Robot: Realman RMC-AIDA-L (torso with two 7-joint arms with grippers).
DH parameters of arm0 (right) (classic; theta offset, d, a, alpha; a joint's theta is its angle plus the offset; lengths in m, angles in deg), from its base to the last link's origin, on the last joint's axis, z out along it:
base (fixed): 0 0 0 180
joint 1: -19.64 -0.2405 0 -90
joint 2: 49.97 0 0 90
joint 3: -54.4 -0.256 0 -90
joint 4: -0.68 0 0 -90
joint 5: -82.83 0.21 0 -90
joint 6: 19.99 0 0 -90
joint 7: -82.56 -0.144 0 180
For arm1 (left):
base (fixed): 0 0 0 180
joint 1: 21.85 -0.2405 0 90
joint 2: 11.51 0 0 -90
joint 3: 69.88 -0.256 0 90
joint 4: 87.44 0 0 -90
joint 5: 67.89 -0.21 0 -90
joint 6: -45.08 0 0 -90
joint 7: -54.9 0.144 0 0
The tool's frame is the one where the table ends.
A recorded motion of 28 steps. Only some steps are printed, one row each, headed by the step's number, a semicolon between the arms.
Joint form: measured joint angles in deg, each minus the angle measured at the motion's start. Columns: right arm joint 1, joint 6, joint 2, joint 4, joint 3, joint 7, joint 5; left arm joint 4, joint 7, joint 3, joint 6, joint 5, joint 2, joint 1.
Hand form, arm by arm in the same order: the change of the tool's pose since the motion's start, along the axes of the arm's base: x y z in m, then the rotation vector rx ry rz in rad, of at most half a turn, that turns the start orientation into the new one. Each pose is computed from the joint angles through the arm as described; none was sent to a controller.
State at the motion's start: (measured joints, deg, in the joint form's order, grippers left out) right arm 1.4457 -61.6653 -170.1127 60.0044 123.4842 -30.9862 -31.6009; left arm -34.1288 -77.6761 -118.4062 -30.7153 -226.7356 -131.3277 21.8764
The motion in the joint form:
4: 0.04 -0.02 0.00 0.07 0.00 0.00 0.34; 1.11 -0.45 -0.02 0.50 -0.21 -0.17 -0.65
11: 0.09 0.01 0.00 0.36 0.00 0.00 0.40; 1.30 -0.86 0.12 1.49 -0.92 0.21 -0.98
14: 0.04 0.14 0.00 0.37 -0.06 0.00 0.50; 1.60 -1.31 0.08 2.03 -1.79 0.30 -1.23
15: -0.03 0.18 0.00 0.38 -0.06 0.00 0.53; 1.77 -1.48 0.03 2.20 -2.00 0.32 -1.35
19: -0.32 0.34 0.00 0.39 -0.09 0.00 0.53; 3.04 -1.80 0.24 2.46 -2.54 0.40 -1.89
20: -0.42 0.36 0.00 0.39 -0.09 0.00 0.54; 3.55 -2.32 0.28 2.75 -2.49 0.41 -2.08
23: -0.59 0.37 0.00 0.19 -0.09 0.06 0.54; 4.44 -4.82 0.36 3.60 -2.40 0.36 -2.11
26: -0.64 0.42 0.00 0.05 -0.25 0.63 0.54; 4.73 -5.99 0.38 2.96 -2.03 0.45 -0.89
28: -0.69 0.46 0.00 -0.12 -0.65 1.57 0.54; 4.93 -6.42 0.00 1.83 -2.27 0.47 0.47
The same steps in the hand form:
4: -0.0006 0.0001 0.0003 0.0022 0.0055 0.0004; -0.0018 0.0001 0.0032 0.0224 0.0050 0.0029
11: -0.0015 0.0005 0.0013 0.0058 0.0054 0.0035; -0.0066 0.0019 0.0089 0.0476 0.0222 0.0099
14: -0.0018 0.0010 0.0019 0.0095 0.0066 0.0036; -0.0098 0.0024 0.0120 0.0616 0.0389 0.0161
15: -0.0023 0.0015 0.0020 0.0104 0.0068 0.0048; -0.0106 0.0026 0.0130 0.0668 0.0435 0.0178
19: -0.0040 0.0032 0.0025 0.0135 0.0061 0.0092; -0.0128 0.0031 0.0195 0.0912 0.0556 0.0194
20: -0.0047 0.0037 0.0025 0.0138 0.0062 0.0108; -0.0128 0.0040 0.0219 0.1067 0.0541 0.0229
23: -0.0050 0.0042 0.0019 0.0120 0.0060 0.0116; -0.0105 0.0073 0.0259 0.1502 0.0402 0.0445
26: -0.0043 0.0044 0.0021 0.0127 -0.0006 0.0153; -0.0003 0.0122 0.0266 0.1544 0.0243 0.0401
28: -0.0030 0.0046 0.0033 0.0157 -0.0109 0.0206; 0.0102 0.0158 0.0256 0.1381 0.0256 0.0249

